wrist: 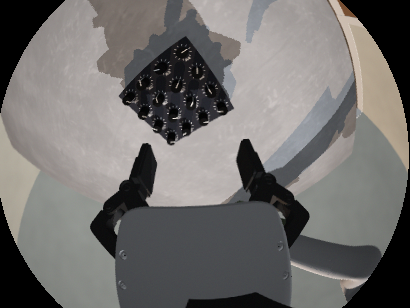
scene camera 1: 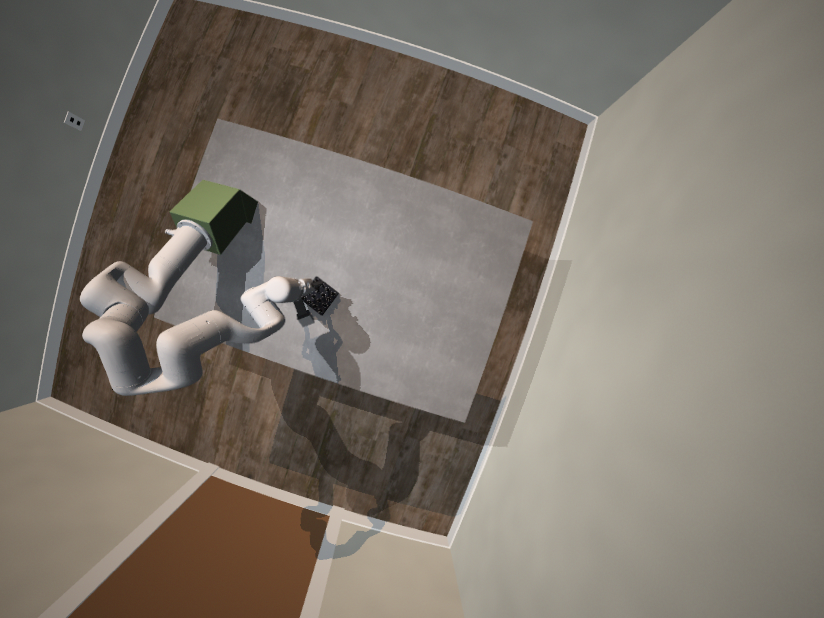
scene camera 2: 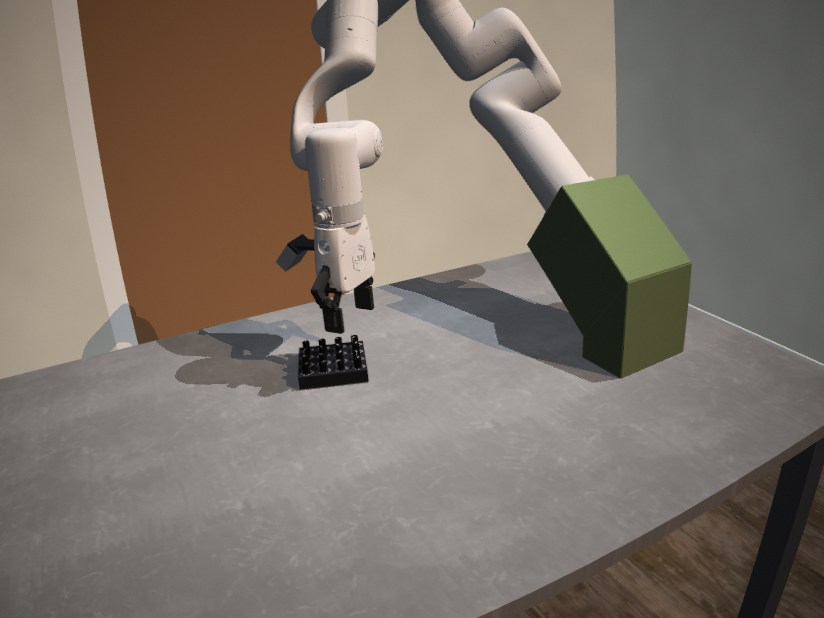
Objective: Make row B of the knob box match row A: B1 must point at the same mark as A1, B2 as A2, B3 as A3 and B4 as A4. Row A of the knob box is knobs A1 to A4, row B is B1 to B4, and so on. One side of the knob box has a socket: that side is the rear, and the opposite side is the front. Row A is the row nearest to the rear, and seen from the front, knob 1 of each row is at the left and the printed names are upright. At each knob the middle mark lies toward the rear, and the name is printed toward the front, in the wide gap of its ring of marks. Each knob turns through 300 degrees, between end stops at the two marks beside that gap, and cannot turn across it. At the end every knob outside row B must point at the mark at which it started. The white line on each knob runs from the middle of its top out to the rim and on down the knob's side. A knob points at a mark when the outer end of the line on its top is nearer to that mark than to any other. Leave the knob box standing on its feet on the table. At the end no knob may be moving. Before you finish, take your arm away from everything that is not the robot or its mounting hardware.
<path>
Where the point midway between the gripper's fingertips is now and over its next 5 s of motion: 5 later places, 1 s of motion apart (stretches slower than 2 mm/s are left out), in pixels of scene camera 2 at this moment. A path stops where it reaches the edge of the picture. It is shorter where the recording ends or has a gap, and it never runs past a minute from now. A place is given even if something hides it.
My gripper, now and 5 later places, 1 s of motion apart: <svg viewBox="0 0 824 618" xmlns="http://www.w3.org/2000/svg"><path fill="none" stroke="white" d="M350 320L319 312L318 320L320 338L321 346L322 349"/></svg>
</path>
